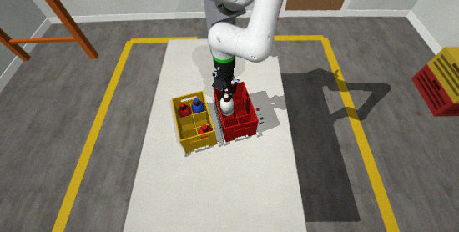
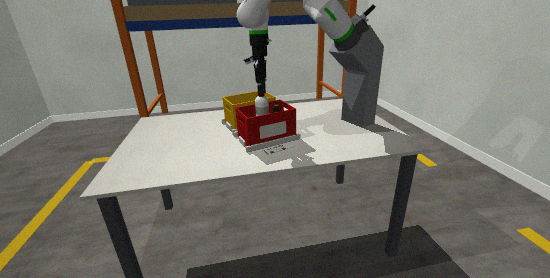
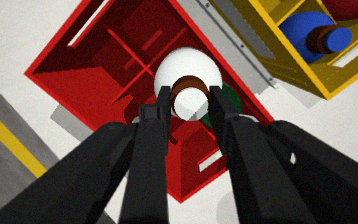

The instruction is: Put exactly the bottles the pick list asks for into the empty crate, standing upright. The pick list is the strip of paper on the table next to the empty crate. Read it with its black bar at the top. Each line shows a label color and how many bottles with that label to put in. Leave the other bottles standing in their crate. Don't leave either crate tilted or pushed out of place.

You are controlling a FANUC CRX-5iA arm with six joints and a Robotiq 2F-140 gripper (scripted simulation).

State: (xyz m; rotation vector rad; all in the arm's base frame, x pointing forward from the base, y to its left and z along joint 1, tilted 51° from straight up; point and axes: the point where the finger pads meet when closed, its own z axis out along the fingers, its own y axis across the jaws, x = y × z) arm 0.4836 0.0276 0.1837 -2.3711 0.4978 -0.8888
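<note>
The white-capped bottle lies 80 mm below my hand. From my hand the other things lie so: green-label bottle 190 mm below, 70 mm behind, 50 mm to the right; red crate 190 mm below, 40 mm to the left, 20 mm behind; blue-labelled bottle 190 mm below, 180 mm to the right, 10 mm ahead.
</note>
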